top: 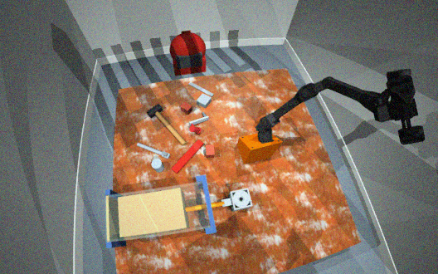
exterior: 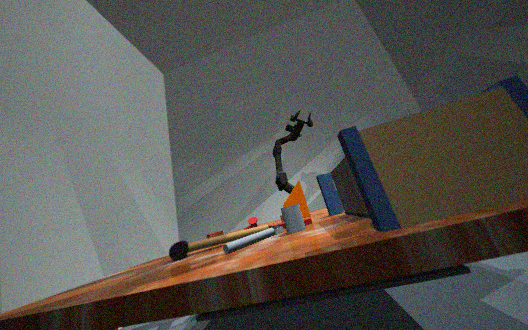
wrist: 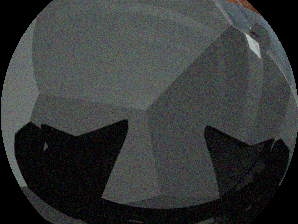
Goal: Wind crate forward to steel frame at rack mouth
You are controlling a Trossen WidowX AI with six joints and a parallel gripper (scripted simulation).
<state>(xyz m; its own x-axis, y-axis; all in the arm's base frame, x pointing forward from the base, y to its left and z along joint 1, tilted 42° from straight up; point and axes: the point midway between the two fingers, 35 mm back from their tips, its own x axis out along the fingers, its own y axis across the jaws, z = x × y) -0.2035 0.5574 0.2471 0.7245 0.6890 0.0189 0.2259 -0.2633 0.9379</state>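
Right now my gripper tip is 720 mm above the red-knobbed winch handle, 520 mm to the left of it and 460 mm short of it. The rest, counted from my gripper tip: clear-panelled cubby 730 mm ahead, 630 mm below, 20 mm to the right; blue steel frame 640 mm below, 490 mm ahead, 20 mm to the right; winch 710 mm below, 310 mm ahead, 30 mm to the right.
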